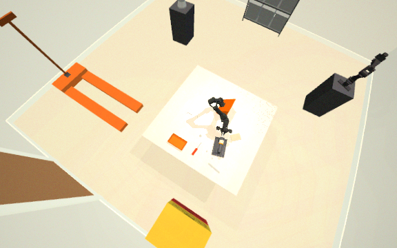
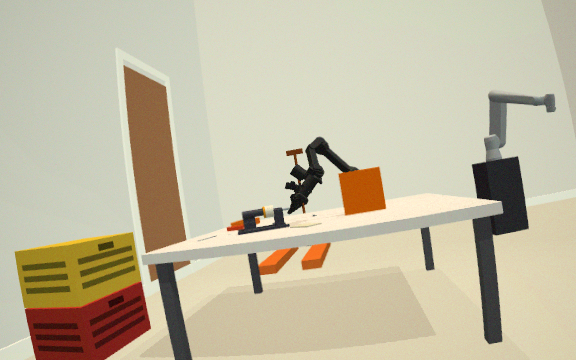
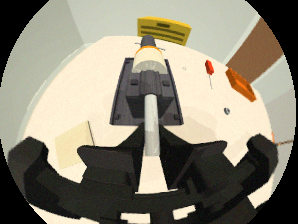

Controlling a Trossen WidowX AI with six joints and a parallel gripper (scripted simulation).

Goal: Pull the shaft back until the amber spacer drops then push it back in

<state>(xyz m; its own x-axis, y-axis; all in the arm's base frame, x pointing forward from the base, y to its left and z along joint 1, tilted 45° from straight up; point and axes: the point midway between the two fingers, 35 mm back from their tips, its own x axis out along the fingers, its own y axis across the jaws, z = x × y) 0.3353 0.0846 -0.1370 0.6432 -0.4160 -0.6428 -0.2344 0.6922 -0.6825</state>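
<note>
Now: gripper tip 50 mm short of the grey shaft, 30 mm below it and 10 mm to the right of it. From my gripper tip the other things lie so: beige card 160 mm to the left, 80 mm behind, 50 mm below; white spacer 90 mm ahead, 20 mm to the left, 20 mm above; dark shaft fixture 130 mm ahead, 30 mm to the left, 10 mm below.
</note>
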